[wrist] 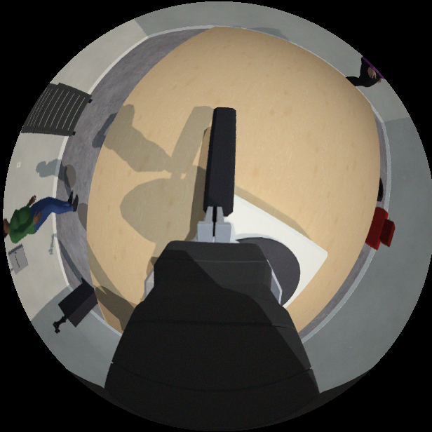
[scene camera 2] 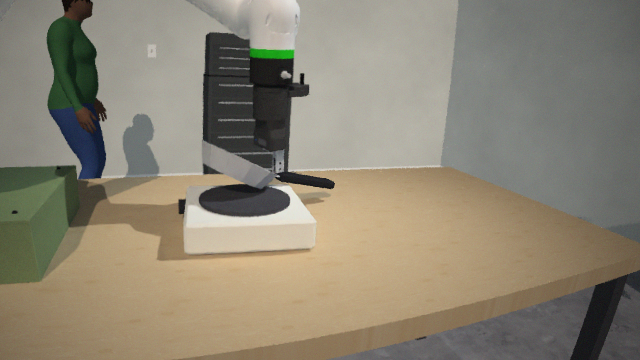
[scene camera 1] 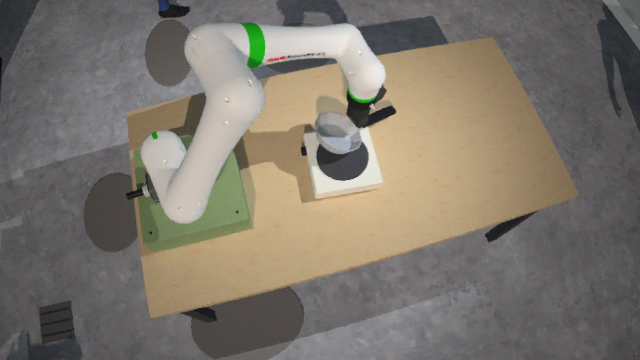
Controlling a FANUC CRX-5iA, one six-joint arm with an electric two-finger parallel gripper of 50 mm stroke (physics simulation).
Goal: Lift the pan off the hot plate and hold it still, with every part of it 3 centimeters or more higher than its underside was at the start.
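Frame: origin at the arm's base, x ahead, y left, z up, level; metres.
Where they show: gripper, fingertip midpoint: (scene camera 2: 277,171) (scene camera 1: 360,122).
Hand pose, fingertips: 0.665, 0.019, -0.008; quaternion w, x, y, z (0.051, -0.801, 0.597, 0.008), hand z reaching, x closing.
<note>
Things, the pixels of their top centre, and the offset from my fingertips, as dx, dy, dz. Level surfaces: height alone.
- hot plate, middle of its top: (scene camera 2: 240,197) (scene camera 1: 340,155) -0.111, -0.093, -0.024
- black handle, middle of its top: (scene camera 2: 306,167) (scene camera 1: 379,111) +0.082, +0.020, +0.001
- wooden table, its level: dz -0.097
The grey pan (scene camera 1: 327,125) (scene camera 2: 232,162) is steeply tilted over the hot plate (scene camera 1: 347,188) (scene camera 2: 250,236) (wrist: 304,246). Its far-from-handle side is high and its handle-side lower edge is at the dark heating disc, apparently touching it. The black handle (scene camera 1: 382,115) (scene camera 2: 309,180) (wrist: 221,160) slopes slightly down to the right, clear of the table. My gripper (scene camera 2: 278,169) (wrist: 214,215) is shut with nothing between its fingers. The fingertips are together at the handle's inner end, over or against it. Exact contact is hidden; the gripper body hides most of the bowl in the wrist view.
The hot plate stands on the wooden table (scene camera 1: 450,150) (scene camera 2: 425,260) (wrist: 310,125). A green base block (scene camera 1: 220,200) (scene camera 2: 20,250) carries the arm at the left. A person in green (scene camera 2: 72,65) (wrist: 22,222) stands beyond the table near a dark cabinet (scene camera 2: 215,100) (wrist: 57,110).
</note>
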